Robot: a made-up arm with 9 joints.
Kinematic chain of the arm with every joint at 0, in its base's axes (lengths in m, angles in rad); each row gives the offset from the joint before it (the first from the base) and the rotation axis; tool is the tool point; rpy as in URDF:
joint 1: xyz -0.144 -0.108 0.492 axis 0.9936 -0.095 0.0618
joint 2: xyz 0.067 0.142 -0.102 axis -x
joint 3: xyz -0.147 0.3 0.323 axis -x
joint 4: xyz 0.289 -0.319 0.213 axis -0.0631 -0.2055 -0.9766
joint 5: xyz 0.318 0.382 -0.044 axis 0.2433 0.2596 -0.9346
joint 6: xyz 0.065 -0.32 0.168 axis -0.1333 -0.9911 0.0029
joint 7: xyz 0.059 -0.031 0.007 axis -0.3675 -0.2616 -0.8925
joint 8: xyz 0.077 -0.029 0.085 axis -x
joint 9: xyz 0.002 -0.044 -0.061 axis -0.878 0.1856 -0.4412
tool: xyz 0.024 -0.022 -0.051 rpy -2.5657 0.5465 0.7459
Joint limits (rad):
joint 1: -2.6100..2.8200
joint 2: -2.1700..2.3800
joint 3: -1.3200..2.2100
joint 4: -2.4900..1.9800
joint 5: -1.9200..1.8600
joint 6: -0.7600..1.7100
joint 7: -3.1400..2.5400
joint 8: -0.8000..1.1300
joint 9: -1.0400..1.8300
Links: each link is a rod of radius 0.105 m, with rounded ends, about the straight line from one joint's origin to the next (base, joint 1, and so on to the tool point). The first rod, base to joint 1, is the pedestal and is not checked.
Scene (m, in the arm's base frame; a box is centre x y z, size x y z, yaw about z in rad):
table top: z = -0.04
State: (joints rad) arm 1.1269 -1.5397 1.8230 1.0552 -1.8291 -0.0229 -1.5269 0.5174 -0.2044
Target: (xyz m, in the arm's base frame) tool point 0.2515 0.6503 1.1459
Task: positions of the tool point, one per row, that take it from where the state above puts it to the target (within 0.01 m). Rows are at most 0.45 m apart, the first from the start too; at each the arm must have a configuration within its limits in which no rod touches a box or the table.
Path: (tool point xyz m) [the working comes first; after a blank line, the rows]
Joints at the target: 0.5216 -0.4772 1.5388 -0.1890 -1.9200 0.3941 -1.1875 0.9048 -0.0182
Straight joint move there: clear.

1: 0.7750 -0.7284 1.0199
2: 0.6929 -0.3902 1.2562
3: 0.5720 -0.0082 1.3433
4: 0.4208 0.3532 1.2939
5: 0.2515 0.6503 1.1459

